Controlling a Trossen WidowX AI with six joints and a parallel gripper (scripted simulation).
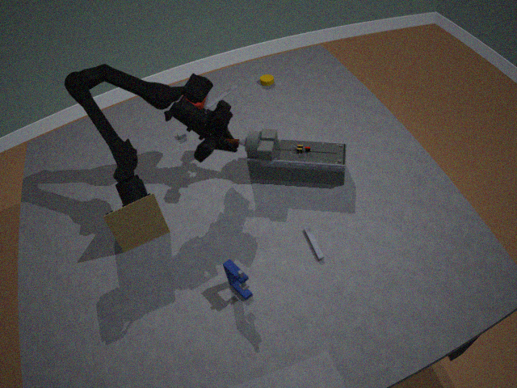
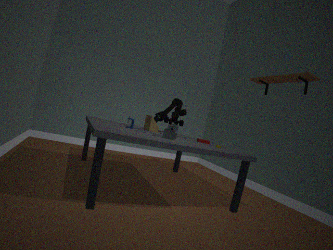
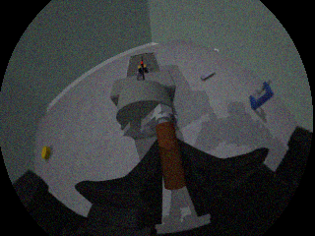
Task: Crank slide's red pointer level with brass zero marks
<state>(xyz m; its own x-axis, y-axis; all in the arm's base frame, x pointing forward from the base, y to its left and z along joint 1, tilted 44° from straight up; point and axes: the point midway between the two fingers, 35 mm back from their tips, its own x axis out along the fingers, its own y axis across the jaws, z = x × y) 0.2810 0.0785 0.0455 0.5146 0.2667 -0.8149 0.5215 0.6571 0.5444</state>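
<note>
My gripper tip is 30 mm below the brown crank handle, 10 mm to the right of it and 10 mm past it. The rest, counted from my gripper tip: grey bar (310 mm to the right, 80 mm below, 80 mm ahead); then red pointer (170 mm ahead, 80 mm to the right); then small grey block (240 mm to the left, 120 mm behind, 80 mm below).
</note>
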